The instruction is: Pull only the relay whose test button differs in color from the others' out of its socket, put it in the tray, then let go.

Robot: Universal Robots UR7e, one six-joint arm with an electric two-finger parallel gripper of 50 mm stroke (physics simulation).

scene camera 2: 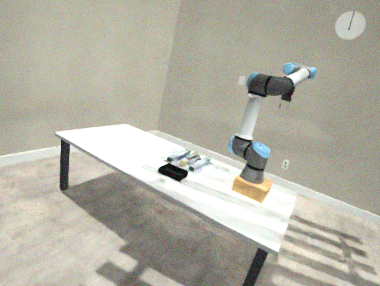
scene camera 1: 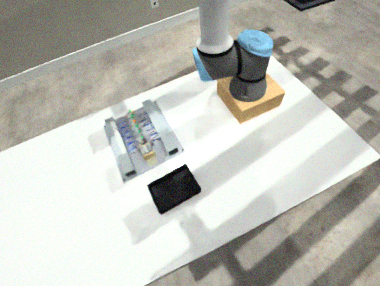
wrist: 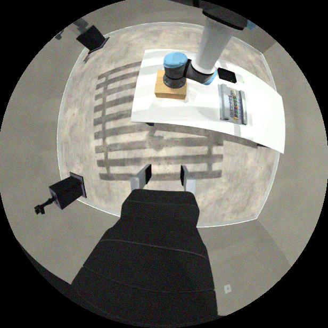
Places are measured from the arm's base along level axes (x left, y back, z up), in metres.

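Pixels of known places: gripper, fingertip midpoint: [scene camera 2: 282,108]; arm's base, origin of the base link: [scene camera 2: 251,178] [scene camera 1: 247,88].
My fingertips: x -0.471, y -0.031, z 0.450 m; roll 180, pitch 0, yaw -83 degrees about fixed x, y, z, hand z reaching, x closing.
For each thing: its middle in the pictures, then the offset to it from my fingertips. "spot": a spot on its surface instead. Level surfaces: height alone.
- relay with an orange test button, body centre: [scene camera 1: 134,124] dy -0.460, dx +0.399, dz -0.489 m
- black tray, surface spot: [scene camera 1: 174,189] [scene camera 2: 173,173] spot: dy -0.401, dx +0.717, dz -0.533 m
- tan end piece, surface spot: [scene camera 1: 149,156] spot: dy -0.446, dx +0.560, dz -0.510 m
- white table, its level: dz -0.537 m
A relay with an orange test button [scene camera 1: 134,121] stands in a row of relays whose other visible buttons are green. Its button shows small and blurred in scene camera 1. The row is seated between two grey ducts on a panel [scene camera 1: 164,126] [scene camera 2: 200,163] [wrist: 224,103]. The black tray [scene camera 1: 174,189] [scene camera 2: 173,172] [wrist: 227,75] lies beside the panel, and no relay shows in it. My gripper [scene camera 2: 284,105] [wrist: 165,170] is open and empty, high in the air and far from the relays and tray. In the wrist view, floor shows between its fingers.
Blue and dark wires run along both sides of the relay row. A tan end piece [scene camera 1: 149,156] sits at the row's tray-side end. The arm's base stands on a wooden block [scene camera 1: 267,100] [scene camera 2: 251,189] [wrist: 170,91] on the white table [scene camera 1: 75,200] [scene camera 2: 110,145] [wrist: 200,112].
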